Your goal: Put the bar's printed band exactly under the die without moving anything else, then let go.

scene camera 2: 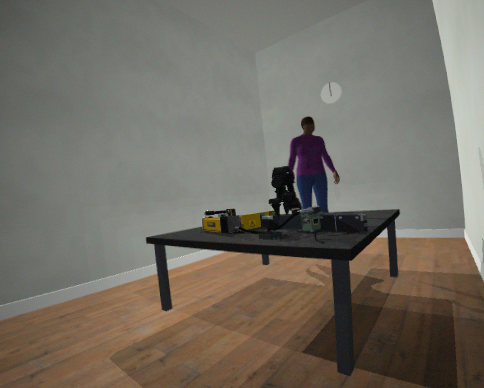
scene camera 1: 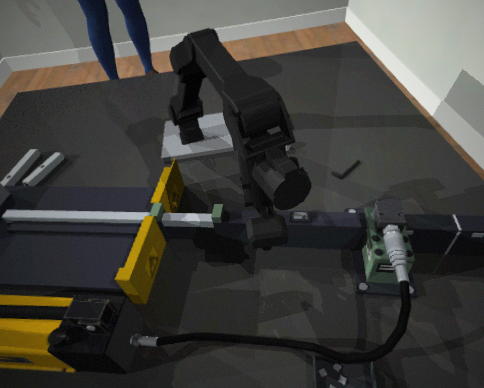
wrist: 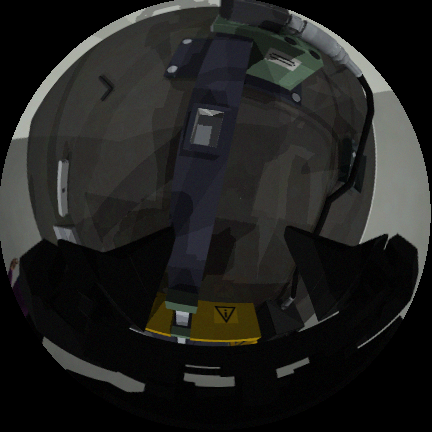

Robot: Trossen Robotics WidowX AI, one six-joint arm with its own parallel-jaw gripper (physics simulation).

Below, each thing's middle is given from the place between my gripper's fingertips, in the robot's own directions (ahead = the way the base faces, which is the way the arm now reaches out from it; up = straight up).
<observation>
I see the yellow and black pump unit (scene camera 1: pixel 89 332) 40 mm ahead of my hand, 430 mm to the right of it and 10 mm below it.
</observation>
